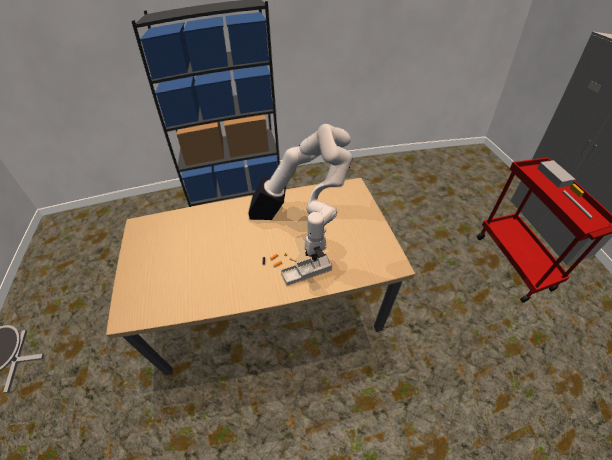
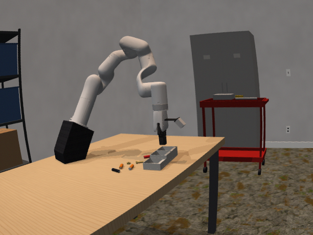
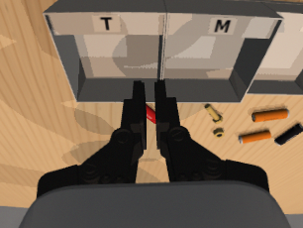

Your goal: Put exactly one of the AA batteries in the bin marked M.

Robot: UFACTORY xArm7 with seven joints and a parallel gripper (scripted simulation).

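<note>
Right now my hand is 8 cm past the red AA battery, 2 cm to the left of it and 9 cm above it. The rest, counted from my hand: brass bolt (7 cm behind, 12 cm to the right, 9 cm below); brass nut (11 cm behind, 15 cm to the right, 9 cm below); bin tray (2 cm ahead, 5 cm to the right, 7 cm below).
</note>
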